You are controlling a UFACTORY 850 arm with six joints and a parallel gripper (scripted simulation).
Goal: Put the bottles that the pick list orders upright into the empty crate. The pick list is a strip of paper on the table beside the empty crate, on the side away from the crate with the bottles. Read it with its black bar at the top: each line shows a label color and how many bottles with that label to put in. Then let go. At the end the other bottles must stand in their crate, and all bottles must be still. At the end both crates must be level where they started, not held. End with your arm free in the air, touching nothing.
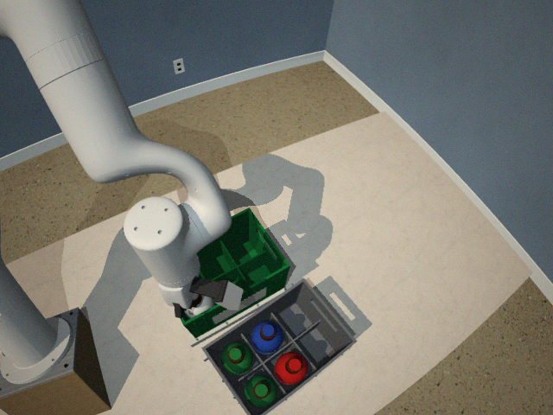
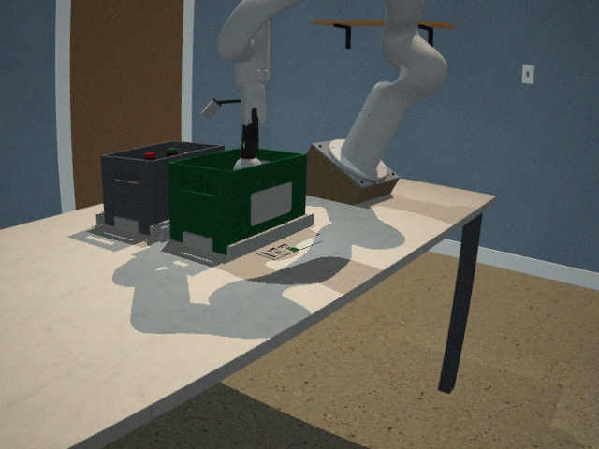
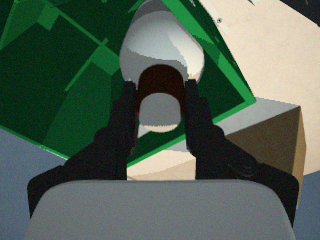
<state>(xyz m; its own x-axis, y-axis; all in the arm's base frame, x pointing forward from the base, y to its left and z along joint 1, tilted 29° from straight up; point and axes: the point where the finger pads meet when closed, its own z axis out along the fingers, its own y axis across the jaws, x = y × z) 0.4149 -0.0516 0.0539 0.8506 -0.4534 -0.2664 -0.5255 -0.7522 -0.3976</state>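
My hand is 70 mm above the whitish bottle. From my hand the other things lie so: green crate (80 mm ahead, 50 mm to the left, 100 mm below); then blue bottle (130 mm ahead, 130 mm to the right, 100 mm below); then green bottle (40 mm ahead, 150 mm to the right, 100 mm below).
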